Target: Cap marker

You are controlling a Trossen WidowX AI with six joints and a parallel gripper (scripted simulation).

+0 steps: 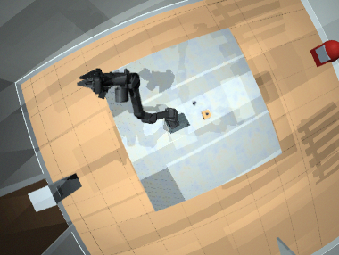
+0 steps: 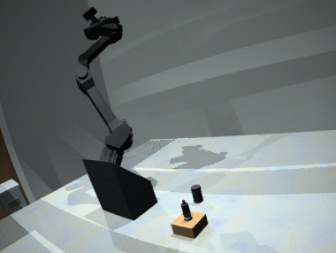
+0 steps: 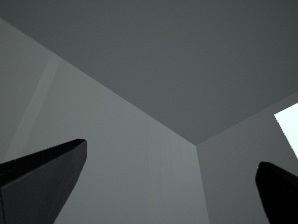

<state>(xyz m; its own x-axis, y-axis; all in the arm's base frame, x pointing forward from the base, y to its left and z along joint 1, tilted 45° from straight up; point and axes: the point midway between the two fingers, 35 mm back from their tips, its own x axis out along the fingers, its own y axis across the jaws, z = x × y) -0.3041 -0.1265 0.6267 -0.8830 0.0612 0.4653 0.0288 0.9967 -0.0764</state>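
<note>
Right now the dark cap is 690 mm below my gripper tip, 520 mm ahead of it and 290 mm to the right of it.
</note>
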